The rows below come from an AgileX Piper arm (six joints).
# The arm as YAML. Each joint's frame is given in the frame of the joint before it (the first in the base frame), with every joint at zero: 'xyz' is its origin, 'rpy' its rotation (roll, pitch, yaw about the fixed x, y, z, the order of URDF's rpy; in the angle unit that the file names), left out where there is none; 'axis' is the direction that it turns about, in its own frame. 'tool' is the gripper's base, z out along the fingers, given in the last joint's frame.
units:
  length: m
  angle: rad
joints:
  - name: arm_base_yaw
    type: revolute
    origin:
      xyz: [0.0, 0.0, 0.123]
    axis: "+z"
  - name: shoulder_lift
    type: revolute
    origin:
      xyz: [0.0, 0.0, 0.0]
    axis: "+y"
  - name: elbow
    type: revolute
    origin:
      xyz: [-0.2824, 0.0, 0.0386]
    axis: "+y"
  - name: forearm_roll
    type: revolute
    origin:
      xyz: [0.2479, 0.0, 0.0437]
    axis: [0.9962, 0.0, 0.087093]
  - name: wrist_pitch
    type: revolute
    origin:
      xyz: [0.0, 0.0, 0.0]
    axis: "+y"
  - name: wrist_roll
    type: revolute
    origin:
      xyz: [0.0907, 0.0, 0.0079]
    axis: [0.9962, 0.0, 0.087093]
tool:
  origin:
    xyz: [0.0, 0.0, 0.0]
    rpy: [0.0, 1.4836, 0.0]
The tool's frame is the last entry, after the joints.
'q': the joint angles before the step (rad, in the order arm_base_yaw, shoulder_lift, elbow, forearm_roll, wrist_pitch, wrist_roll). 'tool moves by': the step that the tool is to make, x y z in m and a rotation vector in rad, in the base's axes. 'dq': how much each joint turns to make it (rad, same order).
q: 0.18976, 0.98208, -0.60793, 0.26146, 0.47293, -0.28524
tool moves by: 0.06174, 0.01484, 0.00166, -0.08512, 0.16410, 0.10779
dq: 0.00000, 0.29341, -0.24376, -0.00002, 0.14573, -0.09713
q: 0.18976, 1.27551, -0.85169, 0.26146, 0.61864, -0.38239
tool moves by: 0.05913, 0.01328, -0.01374, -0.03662, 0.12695, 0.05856
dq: 0.00001, 0.26058, -0.22170, -0.00011, 0.10267, -0.04023
